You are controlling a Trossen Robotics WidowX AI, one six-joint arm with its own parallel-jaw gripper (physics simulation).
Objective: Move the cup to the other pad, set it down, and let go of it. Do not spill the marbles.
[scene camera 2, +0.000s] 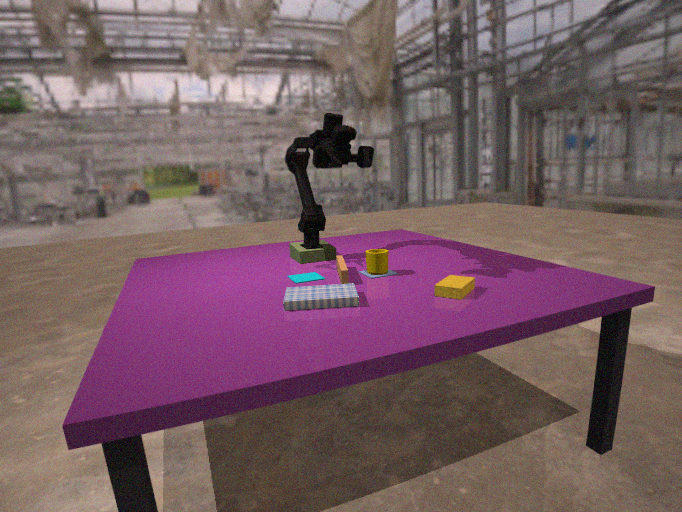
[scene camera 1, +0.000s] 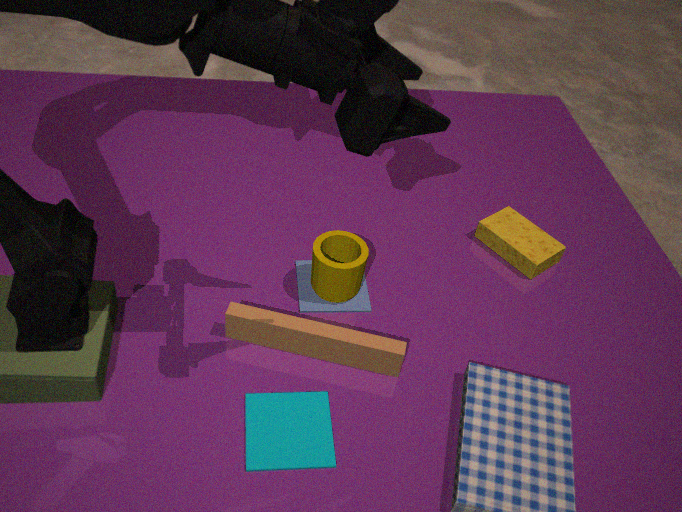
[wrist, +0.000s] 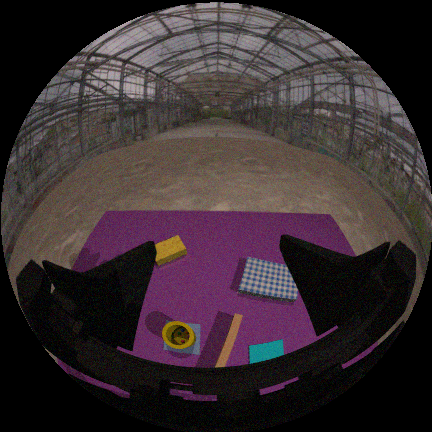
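Pixels of known places: gripper, fingertip midpoint: (scene camera 2: 356, 165) (scene camera 1: 433, 98) (wrist: 218, 245); arm's base at its link origin: (scene camera 2: 311, 246) (scene camera 1: 52, 328).
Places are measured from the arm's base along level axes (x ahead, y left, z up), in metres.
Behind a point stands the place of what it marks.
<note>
A yellow cup (scene camera 1: 337, 282) @(x 0.327, y 0.043, z -0.002 m) (scene camera 2: 376, 262) @(x 0.362, y 0.056, z -0.005 m) (wrist: 178, 345) @(x 0.307, y 0.074, z 0.023 m) stands upright on the grey-blue pad (scene camera 1: 305, 304) @(x 0.291, y 0.048, z -0.045 m) (wrist: 195, 345) @(x 0.309, y 0.045, z -0.045 m). Small marbles (wrist: 181, 336) @(x 0.334, y 0.078, z -0.038 m) show inside it in the wrist view. The other pad, a flat cyan square (scene camera 1: 289, 430) @(x 0.244, y -0.131, z -0.046 m) (scene camera 2: 306, 277) @(x 0.251, y -0.129, z -0.045 m) (wrist: 266, 351) @(x 0.261, y -0.129, z -0.045 m), lies on the far side of a wooden bar from the cup and bears nothing. My gripper (scene camera 1: 435, 97) @(x 0.374, y -0.007, z 0.284 m) (wrist: 218, 245) @(x 0.374, y -0.007, z 0.284 m) is open and empty, high above the table and well apart from the cup. Its fingers are spread wide and point outward over the table.
The wooden bar (scene camera 1: 314, 340) @(x 0.286, y -0.034, z -0.017 m) (scene camera 2: 342, 270) @(x 0.384, y -0.071, z -0.006 m) (wrist: 230, 340) @(x 0.317, y -0.038, z -0.006 m) lies between the two pads. A yellow sponge (scene camera 1: 517, 242) @(x 0.608, y 0.114, z -0.019 m) (scene camera 2: 454, 286) @(x 0.659, y 0.095, z -0.019 m) (wrist: 170, 250) @(x 0.608, y 0.116, z -0.019 m) and a blue-white checked block (scene camera 1: 515, 440) @(x 0.480, y -0.187, z -0.024 m) (scene camera 2: 321, 297) @(x 0.530, y -0.205, z -0.024 m) (wrist: 268, 280) @(x 0.476, y -0.173, z -0.024 m) lie farther out. The arm's green base (scene camera 1: 55, 388) @(x 0.005, y -0.064, z -0.023 m) (scene camera 2: 308, 254) @(x 0.051, y -0.036, z -0.018 m) stands near the cyan pad.
</note>
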